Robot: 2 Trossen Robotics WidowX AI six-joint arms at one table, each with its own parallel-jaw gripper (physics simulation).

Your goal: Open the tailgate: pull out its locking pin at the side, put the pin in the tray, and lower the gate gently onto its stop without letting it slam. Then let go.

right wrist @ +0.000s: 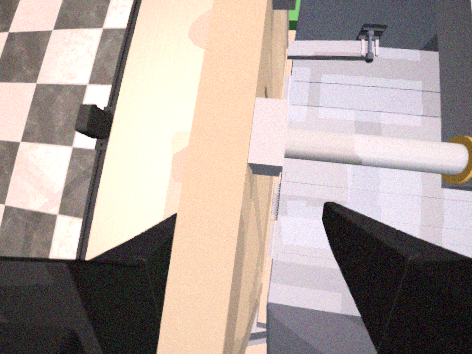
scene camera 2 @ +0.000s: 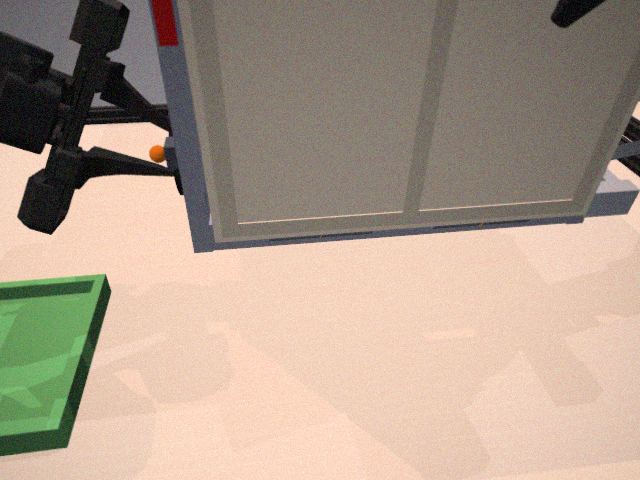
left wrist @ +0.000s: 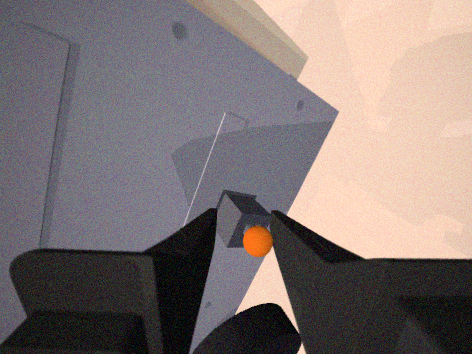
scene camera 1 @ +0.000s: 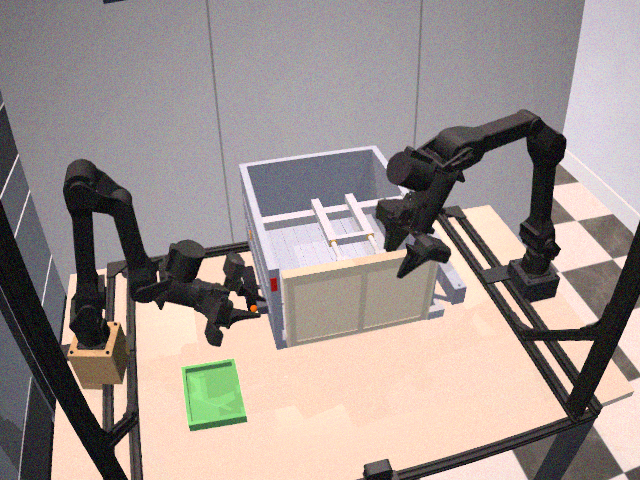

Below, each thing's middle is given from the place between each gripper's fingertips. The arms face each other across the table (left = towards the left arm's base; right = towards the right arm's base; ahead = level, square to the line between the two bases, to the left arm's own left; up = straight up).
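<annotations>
The locking pin (left wrist: 258,241) is 20 mm to the right of my left hand. As for my right hand, I find it 130 mm above the pin and 220 mm to the right of it, while being 100 mm short of the pin as well.
</annotations>
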